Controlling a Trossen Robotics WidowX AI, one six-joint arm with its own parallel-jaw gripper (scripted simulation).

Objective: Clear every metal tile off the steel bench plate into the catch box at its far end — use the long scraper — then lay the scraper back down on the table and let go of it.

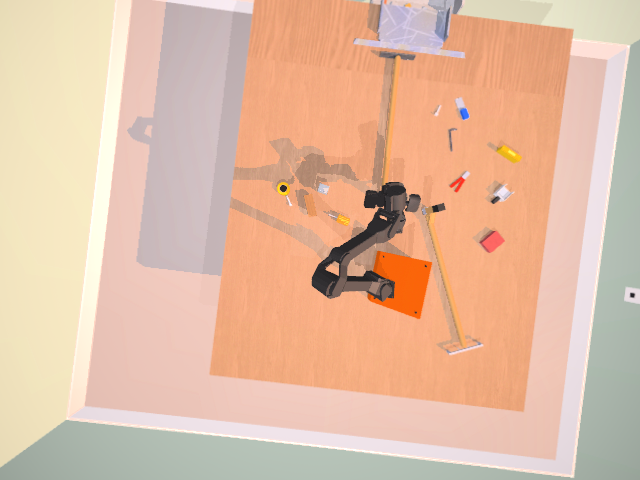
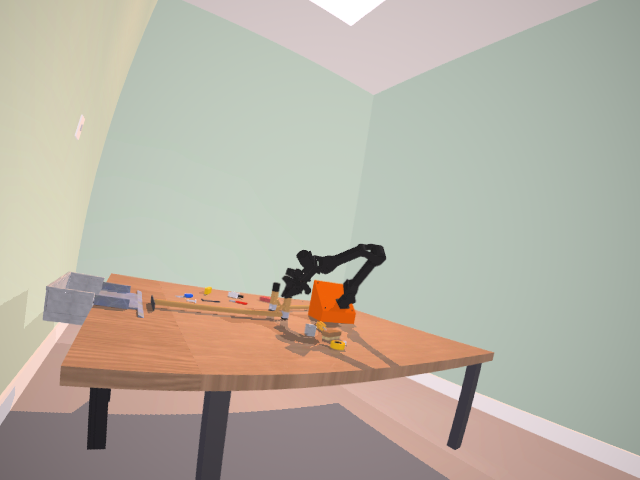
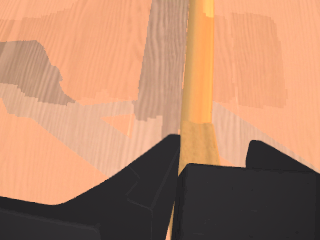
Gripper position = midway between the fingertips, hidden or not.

In view: my gripper (image 3: 213,148), a long scraper (image 2: 286,306) and a steel bench plate (image 1: 460,49).
The long scraper is seen too in image 1 (image 1: 397,56) and in image 3 (image 3: 207,193).
